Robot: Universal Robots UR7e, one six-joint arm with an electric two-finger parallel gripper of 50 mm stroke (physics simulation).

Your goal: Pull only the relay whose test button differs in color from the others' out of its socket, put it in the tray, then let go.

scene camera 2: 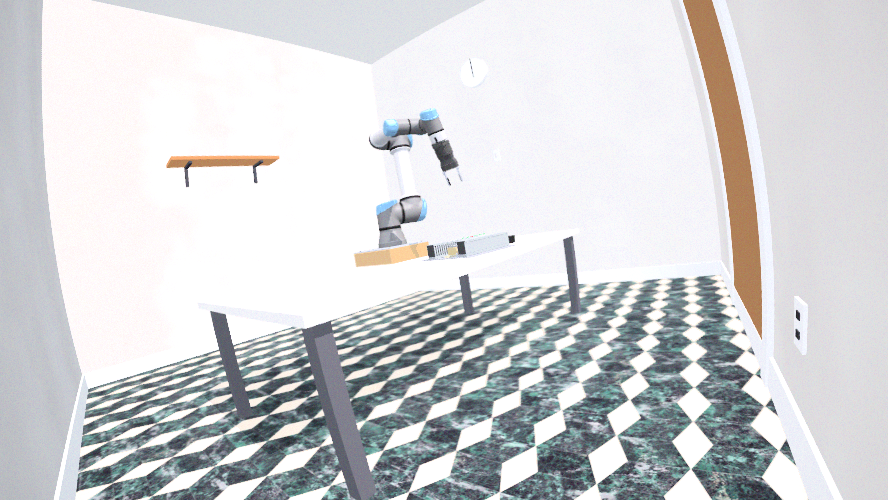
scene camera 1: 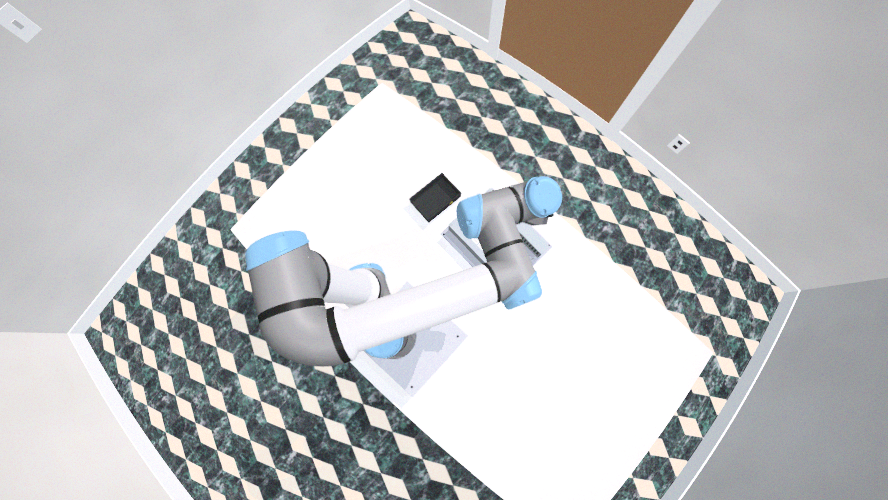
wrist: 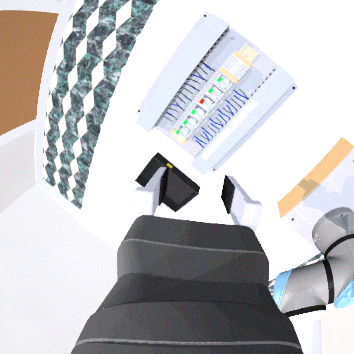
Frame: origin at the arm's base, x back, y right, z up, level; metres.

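Seen in the pictures: gripper, fingertip midpoint: [scene camera 2: 456, 183] [wrist: 194, 182]; arm's base, origin of the base link: [scene camera 2: 392, 245] [wrist: 333, 226].
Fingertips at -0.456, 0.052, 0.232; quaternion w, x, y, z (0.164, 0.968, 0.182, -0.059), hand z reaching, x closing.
Note:
Offsets run from my fingertips to a thing's top centre, as dx, dy, dz. "spot": to the spot under its first point.
The relay with the red test button {-0.037, +0.019, -0.237} [wrist: 202, 101] sits in the middle of a diagonal row in the wrist view. The other relays there, such as one nearby {-0.042, -0.010, -0.237} [wrist: 193, 112], have green buttons. All stand in sockets in a grey wired panel [wrist: 170, 75] [scene camera 1: 462, 245] [scene camera 2: 487, 244]; the arm hides the row in scene camera 1. The black tray {spot: -0.094, -0.248, -0.304} [wrist: 149, 171] [scene camera 1: 427, 204] lies beside the panel, with a small yellow mark on its rim. My gripper [wrist: 194, 182] [scene camera 2: 454, 180] is open and empty, high above the table. In the wrist view its left finger overlaps the tray.
The robot's base stands on a plate with orange sides [wrist: 315, 180] [scene camera 2: 391, 255] [scene camera 1: 434, 372], near the panel. Raised grey ducts flank the relay row, with blue and black wires on both sides. A cream-colored block {-0.017, +0.120, -0.260} [wrist: 236, 66] stands at the row's far end.

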